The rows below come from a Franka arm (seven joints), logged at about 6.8 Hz.
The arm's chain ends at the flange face. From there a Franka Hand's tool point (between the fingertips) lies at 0.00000 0.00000 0.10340 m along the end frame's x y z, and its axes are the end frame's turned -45 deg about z.
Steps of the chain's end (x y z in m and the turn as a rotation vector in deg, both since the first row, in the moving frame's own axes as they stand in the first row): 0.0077, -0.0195, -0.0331, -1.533, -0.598, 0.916; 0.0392, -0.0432, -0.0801, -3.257, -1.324, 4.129; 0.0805, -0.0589, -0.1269, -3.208, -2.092, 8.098
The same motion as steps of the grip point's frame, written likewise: 0.0165, -0.0072, -0.0331, -0.661, -1.507, 0.916; 0.0523, -0.0006, -0.0803, -1.367, -3.239, 4.129; 0.0917, 0.0162, -0.1271, -0.789, -3.748, 8.098
